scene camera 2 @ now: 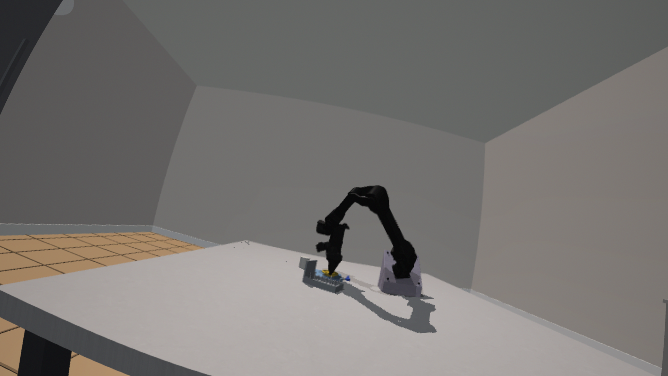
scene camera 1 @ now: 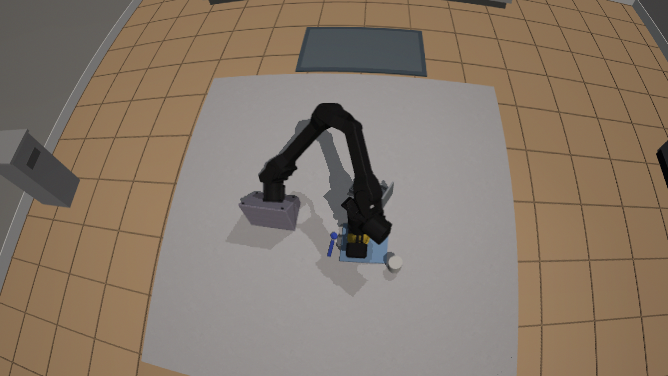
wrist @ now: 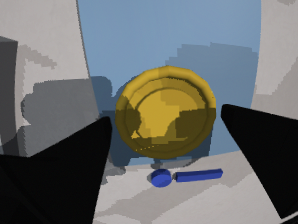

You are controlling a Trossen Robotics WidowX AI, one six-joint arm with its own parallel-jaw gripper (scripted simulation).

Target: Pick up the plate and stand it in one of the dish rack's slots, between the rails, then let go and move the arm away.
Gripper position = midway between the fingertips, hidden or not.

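Note:
Gripper (wrist: 167,116) open and holding nothing. A blue mat (scene camera 1: 376,253) is present, and the wrist view shows the blue mat (wrist: 223,49) as well. Also in the scene: a yellow plate (wrist: 165,112) and a blue spoon (wrist: 213,174).

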